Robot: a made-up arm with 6 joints. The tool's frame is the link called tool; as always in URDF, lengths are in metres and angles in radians. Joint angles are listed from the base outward.
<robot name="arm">
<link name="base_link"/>
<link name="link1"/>
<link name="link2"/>
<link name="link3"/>
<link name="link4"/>
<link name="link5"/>
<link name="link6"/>
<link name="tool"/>
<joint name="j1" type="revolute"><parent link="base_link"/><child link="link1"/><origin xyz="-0.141 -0.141 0.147"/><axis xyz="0 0 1"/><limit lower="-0.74" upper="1.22"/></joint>
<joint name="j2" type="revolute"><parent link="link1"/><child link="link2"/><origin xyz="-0.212 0.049 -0.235" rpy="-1.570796 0 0"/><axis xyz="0 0 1"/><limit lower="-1.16" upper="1.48"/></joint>
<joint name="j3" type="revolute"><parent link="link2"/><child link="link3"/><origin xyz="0.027 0.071 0.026" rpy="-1.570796 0 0"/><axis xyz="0 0 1"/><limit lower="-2.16" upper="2.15"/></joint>
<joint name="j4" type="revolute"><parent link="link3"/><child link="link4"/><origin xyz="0.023 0.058 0.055" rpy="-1.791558 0.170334 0.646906"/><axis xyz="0 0 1"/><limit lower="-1.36" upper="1.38"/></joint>
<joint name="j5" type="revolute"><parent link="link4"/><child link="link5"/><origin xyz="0.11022 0.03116 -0.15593" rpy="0.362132 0.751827 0.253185"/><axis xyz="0 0 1"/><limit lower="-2.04" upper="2.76"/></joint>
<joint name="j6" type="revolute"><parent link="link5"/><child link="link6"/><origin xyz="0.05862 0.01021 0.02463" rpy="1.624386 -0.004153 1.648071"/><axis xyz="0 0 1"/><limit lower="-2.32" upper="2.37"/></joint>
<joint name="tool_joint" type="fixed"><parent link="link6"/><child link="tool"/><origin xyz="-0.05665 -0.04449 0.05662" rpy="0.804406 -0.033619 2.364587"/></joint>
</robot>
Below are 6 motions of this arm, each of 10 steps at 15 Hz.
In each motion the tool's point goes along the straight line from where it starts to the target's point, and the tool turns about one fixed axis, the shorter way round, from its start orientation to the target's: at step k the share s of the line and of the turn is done. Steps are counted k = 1, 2, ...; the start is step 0. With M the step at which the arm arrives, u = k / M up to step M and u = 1 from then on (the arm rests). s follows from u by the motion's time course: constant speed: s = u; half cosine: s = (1 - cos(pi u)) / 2; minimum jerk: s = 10 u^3 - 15 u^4 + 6 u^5.
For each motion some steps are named. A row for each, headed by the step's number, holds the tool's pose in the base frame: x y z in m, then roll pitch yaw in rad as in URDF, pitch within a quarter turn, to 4 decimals.
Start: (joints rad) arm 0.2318 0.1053 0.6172 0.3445 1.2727 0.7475
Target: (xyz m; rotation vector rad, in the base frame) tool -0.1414 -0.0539 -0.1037 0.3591 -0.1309 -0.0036
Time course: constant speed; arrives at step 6
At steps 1, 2, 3, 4, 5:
1: -0.1444 -0.0734 -0.1031 0.3642 -0.1006 -0.1511
2: -0.1438 -0.0695 -0.1032 0.3639 -0.1060 -0.1263
3: -0.1432 -0.0656 -0.1033 0.3634 -0.1113 -0.1015
4: -0.1426 -0.0617 -0.1034 0.3629 -0.1167 -0.0767
5: -0.1420 -0.0578 -0.1036 0.3622 -0.1221 -0.0518

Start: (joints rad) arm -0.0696 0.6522 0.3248 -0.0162 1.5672 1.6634
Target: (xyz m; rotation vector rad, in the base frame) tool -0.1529 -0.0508 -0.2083 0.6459 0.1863 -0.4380
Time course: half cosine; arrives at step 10
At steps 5, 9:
5: -0.1945 -0.0607 -0.2015 0.7838 0.4153 0.1711
9: -0.1549 -0.0513 -0.2080 0.6093 0.3130 -0.3346

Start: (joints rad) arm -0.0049 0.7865 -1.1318 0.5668 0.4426 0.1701
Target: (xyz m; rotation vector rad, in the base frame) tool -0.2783 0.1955 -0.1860 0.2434 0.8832 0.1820
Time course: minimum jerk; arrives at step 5
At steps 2, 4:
2: -0.3178 0.2127 -0.1408 0.5312 0.7285 0.6310
4: -0.2817 0.1970 -0.1822 0.4459 0.8244 0.4131

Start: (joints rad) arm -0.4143 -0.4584 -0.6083 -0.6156 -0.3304 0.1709
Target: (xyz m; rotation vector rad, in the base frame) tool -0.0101 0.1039 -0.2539 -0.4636 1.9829 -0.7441
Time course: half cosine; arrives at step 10
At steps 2, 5, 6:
2: 0.0629 0.0645 -0.2201 -1.1582 1.0167 -1.6053
5: 0.0302 0.0821 -0.2352 -1.6607 0.9218 -1.9917
6: 0.0178 0.0888 -0.2410 -1.8136 0.8612 -2.0989

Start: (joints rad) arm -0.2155 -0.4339 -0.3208 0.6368 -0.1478 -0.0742
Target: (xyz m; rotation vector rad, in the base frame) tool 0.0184 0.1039 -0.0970 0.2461 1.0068 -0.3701
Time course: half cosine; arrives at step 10
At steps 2, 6, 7, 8, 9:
2: -0.0163 0.0850 -0.0323 -0.0878 -0.1386 -0.9100
6: 0.0052 0.0967 -0.0723 -0.1008 0.5903 -0.6503
7: 0.0105 0.0996 -0.0822 -0.0647 0.7704 -0.5647
8: 0.0147 0.1019 -0.0902 -0.0128 0.9109 -0.4762
9: 0.0175 0.1034 -0.0952 0.0382 0.9990 -0.4026

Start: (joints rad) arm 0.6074 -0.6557 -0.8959 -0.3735 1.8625 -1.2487
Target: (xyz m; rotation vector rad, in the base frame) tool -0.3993 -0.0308 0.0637 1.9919 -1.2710 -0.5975
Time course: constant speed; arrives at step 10
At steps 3, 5, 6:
3: -0.2971 0.0094 0.0427 1.7908 -0.1402 -0.6850
5: -0.3263 -0.0021 0.0487 1.9397 -0.1195 -0.8235
6: -0.3409 -0.0078 0.0517 2.0125 -0.1017 -0.8911

